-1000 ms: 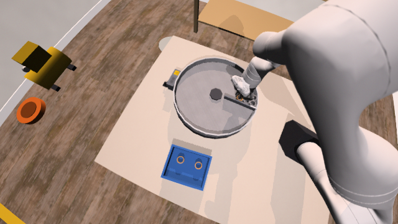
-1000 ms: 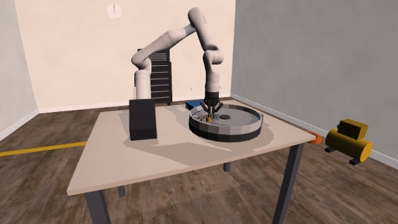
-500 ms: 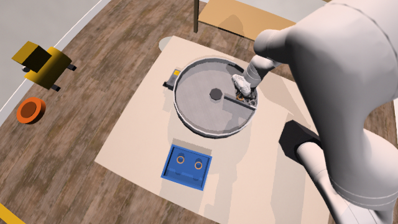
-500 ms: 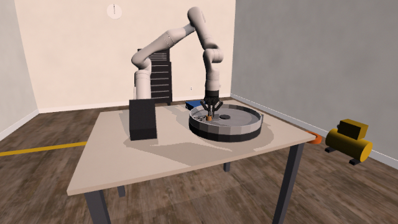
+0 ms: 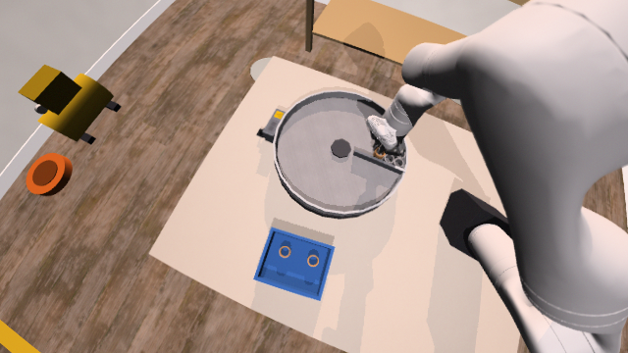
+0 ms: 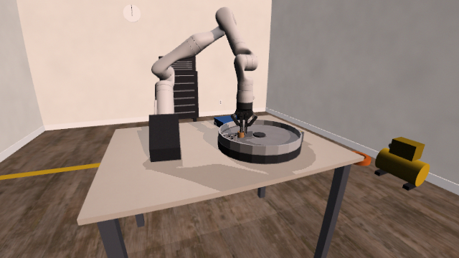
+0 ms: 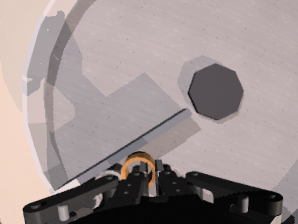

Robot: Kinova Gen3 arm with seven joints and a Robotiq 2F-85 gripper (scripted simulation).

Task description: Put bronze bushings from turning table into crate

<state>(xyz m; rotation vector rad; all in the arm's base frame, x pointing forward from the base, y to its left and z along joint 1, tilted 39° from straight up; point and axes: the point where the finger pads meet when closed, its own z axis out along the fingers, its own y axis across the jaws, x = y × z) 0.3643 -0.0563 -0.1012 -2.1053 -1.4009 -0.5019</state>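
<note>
Right now the blue crate is 41 cm to the left of my hand, 8 cm below it and 4 cm ahead of it. Also, from my hand: grey turning table (10 cm ahead, 5 cm below, 4 cm to the left).
</note>
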